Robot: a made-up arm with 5 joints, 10 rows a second.
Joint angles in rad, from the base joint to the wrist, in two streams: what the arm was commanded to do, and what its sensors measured. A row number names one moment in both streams.
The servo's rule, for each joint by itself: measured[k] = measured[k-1] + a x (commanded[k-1-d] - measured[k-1]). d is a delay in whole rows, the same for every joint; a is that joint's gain. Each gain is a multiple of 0.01, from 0.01 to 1. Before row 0 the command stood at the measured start. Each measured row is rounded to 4 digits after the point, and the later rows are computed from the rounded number. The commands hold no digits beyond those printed.
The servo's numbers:
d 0
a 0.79 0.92 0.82 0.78 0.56
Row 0, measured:
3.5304 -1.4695 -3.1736 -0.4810 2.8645
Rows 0 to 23, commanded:
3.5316 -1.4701 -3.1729 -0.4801 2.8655
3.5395 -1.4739 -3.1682 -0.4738 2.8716
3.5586 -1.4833 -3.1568 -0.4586 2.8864
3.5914 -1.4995 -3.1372 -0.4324 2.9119
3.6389 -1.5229 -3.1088 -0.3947 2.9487
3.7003 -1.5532 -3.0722 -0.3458 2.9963
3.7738 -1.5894 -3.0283 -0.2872 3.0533
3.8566 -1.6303 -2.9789 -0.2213 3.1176
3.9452 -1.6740 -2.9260 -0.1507 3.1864
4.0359 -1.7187 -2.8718 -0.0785 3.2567
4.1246 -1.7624 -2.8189 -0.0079 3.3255
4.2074 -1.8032 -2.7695 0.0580 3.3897
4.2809 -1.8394 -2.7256 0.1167 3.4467
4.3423 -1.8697 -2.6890 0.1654 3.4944
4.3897 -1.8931 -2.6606 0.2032 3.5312
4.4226 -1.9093 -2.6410 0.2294 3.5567
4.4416 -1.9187 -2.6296 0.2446 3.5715
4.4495 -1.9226 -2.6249 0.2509 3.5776
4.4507 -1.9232 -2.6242 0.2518 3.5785
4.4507 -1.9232 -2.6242 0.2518 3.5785
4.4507 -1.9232 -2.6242 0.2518 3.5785
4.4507 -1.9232 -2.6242 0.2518 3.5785
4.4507 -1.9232 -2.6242 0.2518 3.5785
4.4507 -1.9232 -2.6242 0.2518 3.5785
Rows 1 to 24, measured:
3.5313 -1.4701 -3.1730 -0.4803 2.8651
3.5378 -1.4736 -3.1691 -0.4752 2.8687
3.5542 -1.4825 -3.1590 -0.4623 2.8786
3.5836 -1.4981 -3.1411 -0.4390 2.8972
3.6273 -1.5209 -3.1146 -0.4044 2.9260
3.6850 -1.5506 -3.0798 -0.3587 2.9654
3.7552 -1.5863 -3.0376 -0.3029 3.0146
3.8353 -1.6268 -2.9895 -0.2393 3.0723
3.9221 -1.6702 -2.9374 -0.1702 3.1362
4.0120 -1.7148 -2.8836 -0.0987 3.2037
4.1010 -1.7586 -2.8305 -0.0279 3.2719
4.1851 -1.7996 -2.7805 0.0391 3.3379
4.2608 -1.8362 -2.7355 0.0996 3.3988
4.3252 -1.8670 -2.6974 0.1509 3.4523
4.3762 -1.8910 -2.6672 0.1917 3.4965
4.4129 -1.9078 -2.6457 0.2211 3.5302
4.4356 -1.9178 -2.6325 0.2394 3.5533
4.4466 -1.9222 -2.6263 0.2484 3.5669
4.4498 -1.9231 -2.6246 0.2511 3.5734
4.4505 -1.9232 -2.6243 0.2516 3.5763
4.4507 -1.9232 -2.6242 0.2518 3.5775
4.4507 -1.9232 -2.6242 0.2518 3.5781
4.4507 -1.9232 -2.6242 0.2518 3.5783
4.4507 -1.9232 -2.6242 0.2518 3.5784

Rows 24 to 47, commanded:
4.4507 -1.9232 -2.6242 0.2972 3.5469
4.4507 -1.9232 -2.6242 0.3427 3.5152
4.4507 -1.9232 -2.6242 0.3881 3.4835
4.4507 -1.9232 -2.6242 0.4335 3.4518
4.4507 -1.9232 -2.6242 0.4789 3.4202
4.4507 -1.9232 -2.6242 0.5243 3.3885
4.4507 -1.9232 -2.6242 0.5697 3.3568
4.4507 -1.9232 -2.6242 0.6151 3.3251
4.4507 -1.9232 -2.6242 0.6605 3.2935
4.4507 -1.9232 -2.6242 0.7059 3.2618
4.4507 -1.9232 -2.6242 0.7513 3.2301
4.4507 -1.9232 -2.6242 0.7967 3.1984
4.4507 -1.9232 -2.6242 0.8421 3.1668
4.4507 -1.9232 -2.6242 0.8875 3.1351
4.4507 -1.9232 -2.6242 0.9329 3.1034
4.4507 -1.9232 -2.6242 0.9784 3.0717
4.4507 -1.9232 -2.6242 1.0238 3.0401
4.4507 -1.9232 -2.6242 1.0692 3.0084
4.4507 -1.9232 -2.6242 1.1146 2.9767
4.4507 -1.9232 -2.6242 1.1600 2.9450
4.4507 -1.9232 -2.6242 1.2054 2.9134
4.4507 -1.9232 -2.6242 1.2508 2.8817
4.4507 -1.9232 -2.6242 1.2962 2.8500
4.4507 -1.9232 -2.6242 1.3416 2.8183
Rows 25 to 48, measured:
4.4507 -1.9232 -2.6242 0.2872 3.5608
4.4507 -1.9232 -2.6242 0.3305 3.5353
4.4507 -1.9232 -2.6242 0.3754 3.5063
4.4507 -1.9232 -2.6242 0.4207 3.4758
4.4507 -1.9232 -2.6242 0.4661 3.4447
4.4507 -1.9232 -2.6242 0.5115 3.4132
4.4507 -1.9232 -2.6242 0.5569 3.3816
4.4507 -1.9232 -2.6242 0.6023 3.3500
4.4507 -1.9232 -2.6242 0.6477 3.3184
4.4507 -1.9232 -2.6242 0.6931 3.2867
4.4507 -1.9232 -2.6242 0.7385 3.2550
4.4507 -1.9232 -2.6242 0.7839 3.2233
4.4507 -1.9232 -2.6242 0.8293 3.1917
4.4507 -1.9232 -2.6242 0.8747 3.1600
4.4507 -1.9232 -2.6242 0.9201 3.1283
4.4507 -1.9232 -2.6242 0.9656 3.0966
4.4507 -1.9232 -2.6242 1.0110 3.0650
4.4507 -1.9232 -2.6242 1.0564 3.0333
4.4507 -1.9232 -2.6242 1.1018 3.0016
4.4507 -1.9232 -2.6242 1.1472 2.9699
4.4507 -1.9232 -2.6242 1.1926 2.9383
4.4507 -1.9232 -2.6242 1.2380 2.9066
4.4507 -1.9232 -2.6242 1.2834 2.8749
4.4507 -1.9232 -2.6242 1.3288 2.8432

